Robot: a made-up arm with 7 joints.
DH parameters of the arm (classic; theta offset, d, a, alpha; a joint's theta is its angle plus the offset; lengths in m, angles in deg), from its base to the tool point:
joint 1: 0 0.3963 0 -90
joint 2: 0 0 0 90
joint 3: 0 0.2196 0.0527 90
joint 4: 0 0 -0.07 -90
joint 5: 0 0.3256 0 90
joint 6: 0 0 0.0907 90
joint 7: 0 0 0 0
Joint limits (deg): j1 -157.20..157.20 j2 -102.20..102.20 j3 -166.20..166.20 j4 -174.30..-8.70 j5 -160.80..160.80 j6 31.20..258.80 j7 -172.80..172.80
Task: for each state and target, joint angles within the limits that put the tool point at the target. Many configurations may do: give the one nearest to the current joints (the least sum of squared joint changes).
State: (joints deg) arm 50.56 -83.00 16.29 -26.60 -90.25 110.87 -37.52
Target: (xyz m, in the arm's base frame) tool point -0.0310 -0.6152 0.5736
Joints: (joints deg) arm 92.16 -84.08 8.72 -18.95 -91.24 113.64 -37.52
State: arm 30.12 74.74 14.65 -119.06 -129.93 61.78 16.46
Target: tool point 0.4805 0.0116 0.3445
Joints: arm 12.70 24.99 -6.15 -114.30 -127.21 50.79 16.46
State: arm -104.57 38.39 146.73 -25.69 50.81 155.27 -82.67
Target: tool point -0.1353 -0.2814 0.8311
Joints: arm -122.35 29.04 143.82 -8.70 49.19 199.43 -82.67
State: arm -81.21 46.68 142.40 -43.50 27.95 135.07 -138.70
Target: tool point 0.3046 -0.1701 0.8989
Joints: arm -75.69 47.95 136.53 -61.76 32.14 141.15 -138.70
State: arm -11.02 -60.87 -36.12 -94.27 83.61 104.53 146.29
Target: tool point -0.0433 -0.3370 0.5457
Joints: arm -29.18 -65.22 -53.35 -140.78 89.17 113.99 146.29
